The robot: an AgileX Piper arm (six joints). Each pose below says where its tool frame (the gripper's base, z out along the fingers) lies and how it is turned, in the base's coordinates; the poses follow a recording.
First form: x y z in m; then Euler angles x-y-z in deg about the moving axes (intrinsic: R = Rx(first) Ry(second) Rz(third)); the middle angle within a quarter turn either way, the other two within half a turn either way.
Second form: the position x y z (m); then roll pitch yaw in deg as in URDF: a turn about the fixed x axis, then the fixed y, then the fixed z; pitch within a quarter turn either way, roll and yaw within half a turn. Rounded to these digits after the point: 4 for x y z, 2 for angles.
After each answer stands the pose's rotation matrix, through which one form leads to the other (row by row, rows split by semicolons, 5 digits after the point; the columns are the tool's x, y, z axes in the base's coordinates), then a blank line. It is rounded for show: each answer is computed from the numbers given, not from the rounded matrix.
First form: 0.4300 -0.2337 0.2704 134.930 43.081 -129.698
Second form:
0.4300 -0.2337 0.2704 -171.07 58.52 153.31
-0.46653 0.56198 0.68303; 0.23452 0.82317 -0.51709; -0.85285 -0.08105 -0.51583

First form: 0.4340 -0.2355 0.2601 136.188 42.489 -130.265
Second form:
0.4340 -0.2355 0.2601 -171.92 57.49 152.47
-0.47660 0.56269 0.67545; 0.24841 0.82321 -0.51050; -0.84329 -0.07552 -0.53212

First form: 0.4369 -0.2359 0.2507 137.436 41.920 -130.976
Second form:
0.4369 -0.2359 0.2507 -172.51 56.44 151.97
-0.48792 0.56177 0.66809; 0.25973 0.82415 -0.50330; -0.83335 -0.07205 -0.54803

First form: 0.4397 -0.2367 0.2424 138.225 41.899 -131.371
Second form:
0.4397 -0.2367 0.2424 -173.16 56.01 151.64
-0.49195 0.55857 0.66782; 0.26560 0.82678 -0.49587; -0.82912 -0.06657 -0.55509

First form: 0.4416 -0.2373 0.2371 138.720 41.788 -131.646
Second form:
0.4416 -0.2373 0.2371 -173.46 55.67 151.46
-0.49548 0.55717 0.66638; 0.26942 0.82791 -0.49191; -0.82578 -0.06420 -0.56033

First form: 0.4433 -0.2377 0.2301 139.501 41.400 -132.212
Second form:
0.4433 -0.2377 0.2301 -173.61 54.97 151.41
-0.50398 0.55558 0.66131; 0.27466 0.82901 -0.48715; -0.81888 -0.06388 -0.57040

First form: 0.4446 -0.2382 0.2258 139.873 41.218 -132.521
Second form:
0.4446 -0.2382 0.2258 -173.63 54.64 151.46
-0.50839 0.55440 0.65893; 0.27653 0.82977 -0.48479; -0.81552 -0.06425 -0.57515

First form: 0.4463 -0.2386 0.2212 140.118 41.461 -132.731
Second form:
0.4463 -0.2386 0.2212 -173.86 54.66 151.54
-0.50852 0.55047 0.66211; 0.27559 0.83255 -0.48053; -0.81576 -0.06189 -0.57507

